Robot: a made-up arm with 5 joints. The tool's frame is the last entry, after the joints. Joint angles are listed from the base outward.
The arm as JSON. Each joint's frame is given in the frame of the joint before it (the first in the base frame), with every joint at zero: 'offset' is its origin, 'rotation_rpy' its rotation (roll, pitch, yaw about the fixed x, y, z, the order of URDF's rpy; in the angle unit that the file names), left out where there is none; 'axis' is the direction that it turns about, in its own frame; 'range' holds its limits. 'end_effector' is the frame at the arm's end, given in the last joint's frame.
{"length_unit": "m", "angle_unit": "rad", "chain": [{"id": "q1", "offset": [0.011, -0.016, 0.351], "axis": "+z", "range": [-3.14, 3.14]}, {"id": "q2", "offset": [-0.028, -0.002, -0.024], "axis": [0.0, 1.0, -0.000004], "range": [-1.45, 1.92]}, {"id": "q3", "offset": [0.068, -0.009, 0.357], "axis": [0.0, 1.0, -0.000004], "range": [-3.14, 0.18]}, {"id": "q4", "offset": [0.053, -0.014, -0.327], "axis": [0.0, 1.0, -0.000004], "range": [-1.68, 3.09]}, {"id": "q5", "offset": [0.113, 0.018, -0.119], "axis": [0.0, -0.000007, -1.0], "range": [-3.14, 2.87]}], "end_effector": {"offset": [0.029, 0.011, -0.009], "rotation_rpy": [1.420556, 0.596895, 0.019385]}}
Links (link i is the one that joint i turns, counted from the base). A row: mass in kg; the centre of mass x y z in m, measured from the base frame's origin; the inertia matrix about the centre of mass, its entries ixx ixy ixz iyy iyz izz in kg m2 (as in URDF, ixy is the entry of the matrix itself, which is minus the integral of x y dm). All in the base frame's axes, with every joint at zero. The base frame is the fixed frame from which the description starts. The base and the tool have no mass.
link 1: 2.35; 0.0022 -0.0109 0.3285; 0.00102 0 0 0.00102 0 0.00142
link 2: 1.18; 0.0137 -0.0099 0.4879; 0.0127 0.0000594 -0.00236 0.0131 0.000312 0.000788
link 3: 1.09; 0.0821 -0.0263 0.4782; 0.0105 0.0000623 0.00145 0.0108 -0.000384 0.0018
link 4: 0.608; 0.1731 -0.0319 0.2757; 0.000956 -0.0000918 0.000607 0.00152 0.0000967 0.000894
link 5: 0.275; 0.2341 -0.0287 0.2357; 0.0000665 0 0 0.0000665 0 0.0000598
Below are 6 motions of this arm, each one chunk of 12 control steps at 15 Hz.
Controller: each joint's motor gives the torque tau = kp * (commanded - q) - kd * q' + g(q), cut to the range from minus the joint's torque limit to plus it. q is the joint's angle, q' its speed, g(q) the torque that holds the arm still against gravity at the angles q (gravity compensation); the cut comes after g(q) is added. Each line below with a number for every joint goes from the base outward.
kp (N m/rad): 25 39 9.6 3.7 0.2
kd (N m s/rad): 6.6 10 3.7 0.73 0.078
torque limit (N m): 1.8 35 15 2.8 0.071
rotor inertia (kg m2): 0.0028 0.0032 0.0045 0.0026 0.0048
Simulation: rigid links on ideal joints. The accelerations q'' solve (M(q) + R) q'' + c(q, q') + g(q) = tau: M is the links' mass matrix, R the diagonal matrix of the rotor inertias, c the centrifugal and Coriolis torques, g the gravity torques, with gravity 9.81 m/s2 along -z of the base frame. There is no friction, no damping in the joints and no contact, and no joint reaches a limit. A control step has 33 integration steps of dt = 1/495 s. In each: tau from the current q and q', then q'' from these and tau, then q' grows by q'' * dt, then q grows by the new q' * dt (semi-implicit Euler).
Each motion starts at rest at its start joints. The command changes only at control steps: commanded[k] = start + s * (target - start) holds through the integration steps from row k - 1 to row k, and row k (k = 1, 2, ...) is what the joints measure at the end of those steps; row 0 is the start. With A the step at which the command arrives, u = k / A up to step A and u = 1 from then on. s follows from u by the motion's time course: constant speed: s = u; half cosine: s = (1 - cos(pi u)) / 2; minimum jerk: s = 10 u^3 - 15 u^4 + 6 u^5; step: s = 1 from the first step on.
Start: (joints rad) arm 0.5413 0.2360 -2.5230 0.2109 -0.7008
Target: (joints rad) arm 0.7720 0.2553 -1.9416 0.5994 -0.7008
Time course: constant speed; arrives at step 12
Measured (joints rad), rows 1 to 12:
1: 0.5441 0.2342 -2.5186 0.2160 -0.6998
2: 0.5507 0.2318 -2.5092 0.2272 -0.6982
3: 0.5604 0.2295 -2.4947 0.2437 -0.6966
4: 0.5723 0.2279 -2.4750 0.2646 -0.6951
5: 0.5860 0.2272 -2.4505 0.2893 -0.6939
6: 0.6009 0.2275 -2.4216 0.3169 -0.6929
7: 0.6169 0.2287 -2.3888 0.3468 -0.6922
8: 0.6336 0.2308 -2.3526 0.3784 -0.6918
9: 0.6508 0.2334 -2.3136 0.4111 -0.6915
10: 0.6685 0.2364 -2.2722 0.4447 -0.6913
11: 0.6866 0.2398 -2.2289 0.4786 -0.6913
12: 0.7049 0.2432 -2.1842 0.5127 -0.6914

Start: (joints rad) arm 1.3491 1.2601 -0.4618 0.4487 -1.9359
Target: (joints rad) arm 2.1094 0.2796 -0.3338 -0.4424 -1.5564
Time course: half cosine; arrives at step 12
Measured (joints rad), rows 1 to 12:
1: 1.3516 1.2572 -0.4606 0.4460 -1.9354
2: 1.3612 1.2456 -0.4564 0.4349 -1.9335
3: 1.3817 1.2201 -0.4490 0.4101 -1.9287
4: 1.4149 1.1778 -0.4393 0.3681 -1.9200
5: 1.4608 1.1183 -0.4291 0.3077 -1.9059
6: 1.5183 1.0429 -0.4198 0.2301 -1.8858
7: 1.5849 0.9548 -0.4129 0.1384 -1.8593
8: 1.6575 0.8586 -0.4093 0.0374 -1.8268
9: 1.7320 0.7595 -0.4090 -0.0667 -1.7895
10: 1.8046 0.6632 -0.4112 -0.1671 -1.7494
11: 1.8710 0.5755 -0.4147 -0.2572 -1.7094
12: 1.9272 0.5019 -0.4180 -0.3308 -1.6724

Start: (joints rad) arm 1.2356 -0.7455 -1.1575 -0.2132 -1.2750
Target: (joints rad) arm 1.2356 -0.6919 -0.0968 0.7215 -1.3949
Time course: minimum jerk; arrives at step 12
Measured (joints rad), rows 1 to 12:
1: 1.2356 -0.7456 -1.1571 -0.2124 -1.2749
2: 1.2356 -0.7464 -1.1544 -0.2067 -1.2745
3: 1.2355 -0.7482 -1.1454 -0.1895 -1.2734
4: 1.2355 -0.7506 -1.1255 -0.1548 -1.2717
5: 1.2354 -0.7525 -1.0907 -0.0981 -1.2702
6: 1.2353 -0.7524 -1.0387 -0.0190 -1.2695
7: 1.2353 -0.7490 -0.9694 0.0798 -1.2705
8: 1.2354 -0.7414 -0.8847 0.1918 -1.2739
9: 1.2355 -0.7301 -0.7886 0.3082 -1.2799
10: 1.2357 -0.7169 -0.6868 0.4194 -1.2889
11: 1.2359 -0.7044 -0.5861 0.5166 -1.3004
12: 1.2360 -0.6947 -0.4932 0.5941 -1.3141

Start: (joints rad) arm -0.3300 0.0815 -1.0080 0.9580 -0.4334
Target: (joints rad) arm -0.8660 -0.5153 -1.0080 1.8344 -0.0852
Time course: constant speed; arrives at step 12
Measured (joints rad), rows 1 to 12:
1: -0.3358 0.0741 -1.0070 0.9763 -0.4332
2: -0.3505 0.0569 -1.0048 1.0124 -0.4304
3: -0.3732 0.0317 -1.0028 1.0602 -0.4234
4: -0.4019 0.0002 -1.0016 1.1152 -0.4118
5: -0.4352 -0.0361 -1.0015 1.1748 -0.3962
6: -0.4717 -0.0761 -1.0023 1.2375 -0.3772
7: -0.5105 -0.1187 -1.0038 1.3025 -0.3557
8: -0.5510 -0.1633 -1.0057 1.3693 -0.3321
9: -0.5926 -0.2093 -1.0079 1.4374 -0.3071
10: -0.6350 -0.2564 -1.0100 1.5068 -0.2810
11: -0.6779 -0.3042 -1.0120 1.5771 -0.2540
12: -0.7213 -0.3526 -1.0137 1.6483 -0.2265

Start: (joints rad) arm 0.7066 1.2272 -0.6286 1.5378 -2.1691
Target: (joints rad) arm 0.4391 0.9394 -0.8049 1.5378 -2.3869
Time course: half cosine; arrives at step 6
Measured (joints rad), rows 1 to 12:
1: 0.7033 1.2239 -0.6289 1.5379 -2.1696
2: 0.6907 1.2111 -0.6312 1.5389 -2.1728
3: 0.6663 1.1854 -0.6381 1.5406 -2.1815
4: 0.6322 1.1486 -0.6515 1.5422 -2.1972
5: 0.5938 1.1065 -0.6708 1.5422 -2.2192
6: 0.5586 1.0672 -0.6935 1.5405 -2.2444
7: 0.5305 1.0355 -0.7159 1.5376 -2.2690
8: 0.5089 1.0113 -0.7353 1.5346 -2.2908
9: 0.4923 0.9929 -0.7511 1.5327 -2.3091
10: 0.4796 0.9791 -0.7636 1.5318 -2.3242
11: 0.4698 0.9687 -0.7733 1.5318 -2.3366
12: 0.4624 0.9610 -0.7807 1.5322 -2.3466

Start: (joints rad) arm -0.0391 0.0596 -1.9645 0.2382 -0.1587
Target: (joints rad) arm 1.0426 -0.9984 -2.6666 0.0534 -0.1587
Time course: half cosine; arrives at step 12
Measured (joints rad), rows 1 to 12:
1: -0.0366 0.0577 -1.9635 0.2402 -0.1579
2: -0.0255 0.0496 -1.9608 0.2465 -0.1549
3: 0.0005 0.0306 -1.9582 0.2567 -0.1497
4: 0.0456 -0.0028 -1.9589 0.2682 -0.1435
5: 0.1131 -0.0528 -1.9668 0.2778 -0.1382
6: 0.2030 -0.1198 -1.9851 0.2824 -0.1367
7: 0.3099 -0.2022 -2.0160 0.2796 -0.1423
8: 0.4231 -0.2975 -2.0607 0.2678 -0.1561
9: 0.5317 -0.4018 -2.1193 0.2461 -0.1759
10: 0.6284 -0.5102 -2.1906 0.2150 -0.1968
11: 0.7100 -0.6169 -2.2713 0.1765 -0.2141
12: 0.7755 -0.7155 -2.3564 0.1332 -0.2246

